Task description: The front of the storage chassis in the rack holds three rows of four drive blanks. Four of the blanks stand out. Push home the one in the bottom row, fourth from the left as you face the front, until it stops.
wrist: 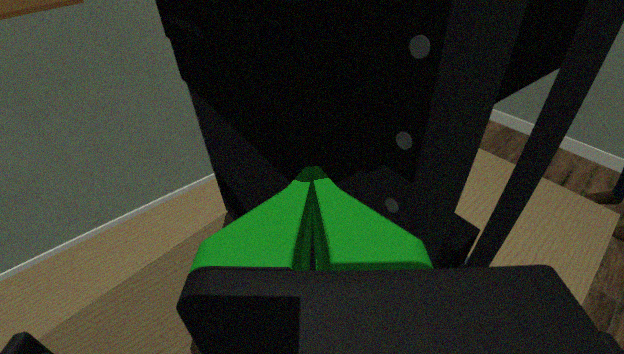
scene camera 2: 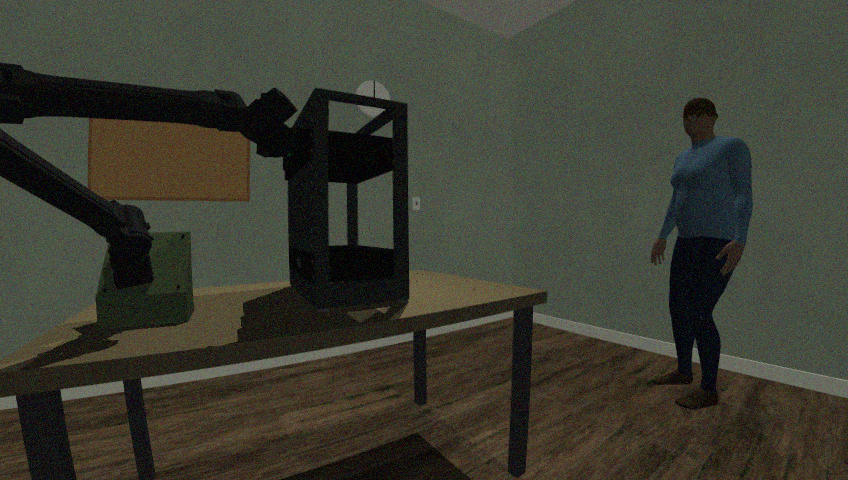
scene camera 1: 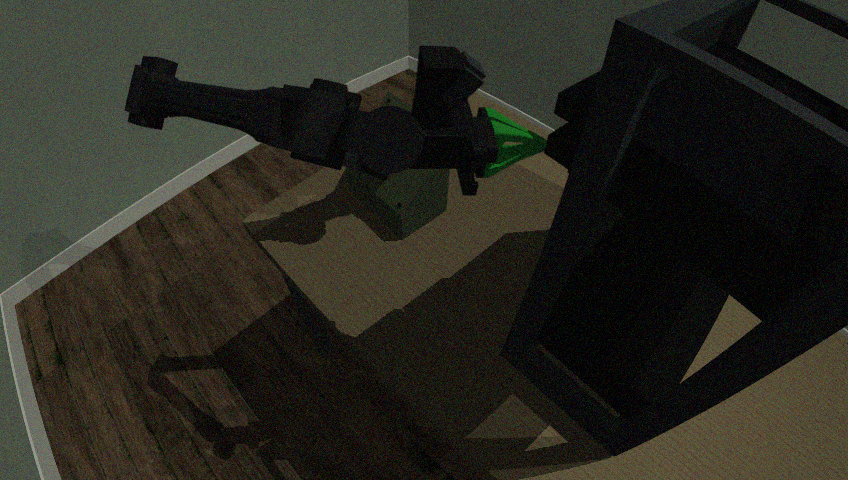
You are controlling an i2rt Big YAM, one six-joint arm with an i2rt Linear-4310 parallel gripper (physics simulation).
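Pixels of known places: gripper, fingertip midpoint: [wrist: 312, 178] [scene camera 2: 293, 152] [scene camera 1: 545, 145]; arm's base, link origin: [scene camera 2: 132, 266].
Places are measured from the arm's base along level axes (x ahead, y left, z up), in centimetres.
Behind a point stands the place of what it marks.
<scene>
The rack [scene camera 1: 529, 309] @[y -17.2, x 45.8, z 5.6 cm] [scene camera 2: 400, 237] @[y -21.0, x 70.3, z 6.1 cm] [wrist: 542, 140] @[y -19.6, x 69.3, z 21.4 cm] is a dark open frame on the table. The storage chassis [scene camera 2: 360, 157] @[y -16.2, x 59.2, z 30.4 cm] is a black box in its upper part. In scene camera 1, dark drive blanks stick out of the front at two places, an upper one [scene camera 1: 576, 98] @[y -12.5, x 41.5, z 37.4 cm] and a lower one [scene camera 1: 560, 145] @[y -13.2, x 41.4, z 31.4 cm]. My gripper [scene camera 1: 543, 144] @[y -13.3, x 39.6, z 30.4 cm] [wrist: 312, 178] @[y -13.3, x 39.6, z 30.4 cm] is shut and empty; its green tips are at the lower protruding blank, touching it or nearly so. The tips are shaded in the wrist view. The front is too dark to tell rows and columns apart. The tips are hidden in scene camera 2.
A green block [scene camera 1: 416, 199] @[y -3.7, x 12.9, z -4.2 cm] [scene camera 2: 172, 267] @[y -2.0, x 9.4, z -0.5 cm] stands on the table [scene camera 1: 357, 279] @[y -21.5, x 12.0, z -14.2 cm] [scene camera 2: 476, 291] @[y -24.5, x 101.0, z -14.2 cm], left of the rack in scene camera 2, with a second dark arm part [scene camera 2: 132, 255] @[y -11.0, x 1.1, z 3.6 cm] before it. Round grey screw heads [wrist: 419, 46] @[y -15.1, x 44.1, z 35.5 cm] line the rack's right side. A person [scene camera 2: 711, 190] stands beyond the table.
</scene>
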